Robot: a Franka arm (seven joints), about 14 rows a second.
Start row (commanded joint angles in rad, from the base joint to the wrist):
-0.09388 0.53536 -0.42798 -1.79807 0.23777 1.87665 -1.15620
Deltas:
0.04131 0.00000 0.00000 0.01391 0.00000 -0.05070 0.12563
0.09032 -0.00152 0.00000 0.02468 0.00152 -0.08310 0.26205
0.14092 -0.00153 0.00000 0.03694 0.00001 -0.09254 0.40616
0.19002 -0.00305 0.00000 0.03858 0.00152 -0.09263 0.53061
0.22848 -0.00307 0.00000 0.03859 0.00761 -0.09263 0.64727
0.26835 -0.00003 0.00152 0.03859 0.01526 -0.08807 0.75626
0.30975 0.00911 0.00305 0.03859 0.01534 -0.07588 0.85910
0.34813 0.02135 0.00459 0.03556 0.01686 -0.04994 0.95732
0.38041 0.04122 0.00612 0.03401 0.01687 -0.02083 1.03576
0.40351 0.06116 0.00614 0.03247 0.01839 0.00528 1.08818
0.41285 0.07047 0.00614 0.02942 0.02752 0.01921 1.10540
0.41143 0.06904 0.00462 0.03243 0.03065 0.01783 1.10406
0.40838 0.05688 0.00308 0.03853 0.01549 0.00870 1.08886
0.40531 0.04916 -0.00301 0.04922 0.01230 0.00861 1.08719
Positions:
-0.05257 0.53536 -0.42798 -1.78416 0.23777 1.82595 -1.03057
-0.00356 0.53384 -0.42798 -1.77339 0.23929 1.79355 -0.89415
0.04704 0.53383 -0.42798 -1.76113 0.23778 1.78411 -0.75004
0.09614 0.53231 -0.42798 -1.75949 0.23929 1.78402 -0.62559
0.13460 0.53229 -0.42798 -1.75948 0.24538 1.78402 -0.50893
0.17447 0.53533 -0.42646 -1.75948 0.25303 1.78858 -0.39994
0.21587 0.54447 -0.42493 -1.75948 0.25311 1.80077 -0.29710
0.25425 0.55671 -0.42339 -1.76251 0.25463 1.82671 -0.19888
0.28653 0.57658 -0.42186 -1.76406 0.25464 1.85582 -0.12044
0.30963 0.59652 -0.42184 -1.76560 0.25616 1.88193 -0.06802
0.31897 0.60583 -0.42184 -1.76865 0.26529 1.89586 -0.05080
0.31755 0.60440 -0.42336 -1.76564 0.26842 1.89448 -0.05214
0.31450 0.59224 -0.42490 -1.75954 0.25326 1.88535 -0.06734
0.31143 0.58452 -0.43099 -1.74885 0.25007 1.88526 -0.06901

